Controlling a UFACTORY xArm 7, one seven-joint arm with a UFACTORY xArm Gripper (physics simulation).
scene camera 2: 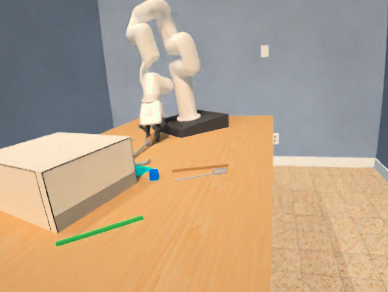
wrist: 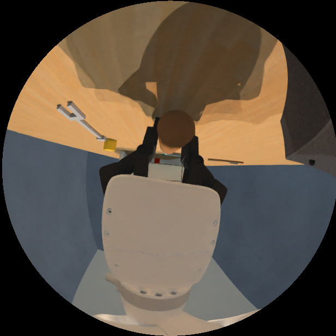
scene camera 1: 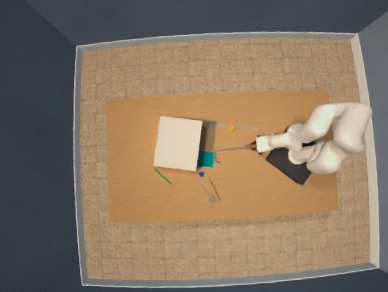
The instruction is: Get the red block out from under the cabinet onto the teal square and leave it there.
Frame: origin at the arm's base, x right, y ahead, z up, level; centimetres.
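Seen in the pictures: gripper, fingertip midpoint: (scene camera 2: 152, 141) (scene camera 1: 252, 146); arm's base at its link origin: (scene camera 2: 188, 118) (scene camera 1: 297, 155).
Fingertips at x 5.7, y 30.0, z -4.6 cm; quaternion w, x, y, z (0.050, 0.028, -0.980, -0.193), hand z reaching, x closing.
Pixels of each thing's top centre, then the offset from my fingertips to it. "spot": a spot on its surface instead.
- teal square at a spot on its surface: (scene camera 2: 142, 170) spot: dz -0.8, dx -12.7, dy +30.4 cm
- white cabinet at its top centre: (scene camera 2: 51, 146) (scene camera 1: 177, 143) dz +12.8, dx +0.9, dy +50.8 cm
- blue cube at its top centre: (scene camera 2: 153, 170) (scene camera 1: 201, 174) dz +1.7, dx -19.8, dy +35.6 cm
- brown stick at its top centre: (scene camera 2: 200, 167) (scene camera 1: 214, 190) dz -0.1, dx -30.6, dy +26.0 cm
- grey spoon-like tool at its top centre: (scene camera 2: 201, 173) (scene camera 1: 207, 192) dz +0.0, dx -32.5, dy +31.2 cm
- green stick at its top centre: (scene camera 2: 101, 228) (scene camera 1: 163, 176) dz -0.1, dx -22.1, dy +62.4 cm
- yellow cube at its top centre: (scene camera 1: 232, 127) dz +1.7, dx +12.7, dy +14.4 cm
- forked tool at its top centre: (scene camera 1: 247, 127) dz +0.0, dx +13.3, dy +3.2 cm
My gripper (scene camera 1: 254, 146) (scene camera 2: 152, 138) (wrist: 172, 128) is shut on the brown handle of a grey hooked tool (scene camera 1: 232, 149) (scene camera 2: 142, 148) (wrist: 176, 128). The tool's shaft points at the cabinet, and its hook is at the robot-side edge of the teal square (scene camera 1: 206, 160) (scene camera 2: 142, 170). I cannot tell whether the hook touches the table. The white cabinet (scene camera 1: 178, 143) (scene camera 2: 90, 172) (wrist: 166, 172) partly overhangs the teal square in the overhead view. The red block (wrist: 157, 161) shows small at the cabinet's opening in the wrist view. It does not show in the scene views.
A blue cube (scene camera 1: 201, 174) (scene camera 2: 154, 174) stands near the teal square. A brown stick (scene camera 1: 214, 189) (scene camera 2: 200, 167) and a grey spoon-like tool (scene camera 1: 212, 198) (scene camera 2: 219, 171) lie beyond. A green stick (scene camera 1: 163, 176) (scene camera 2: 100, 231) lies beside the cabinet. A yellow cube (scene camera 1: 232, 128) (wrist: 110, 144) is by a forked tool (scene camera 1: 247, 128) (wrist: 89, 126).
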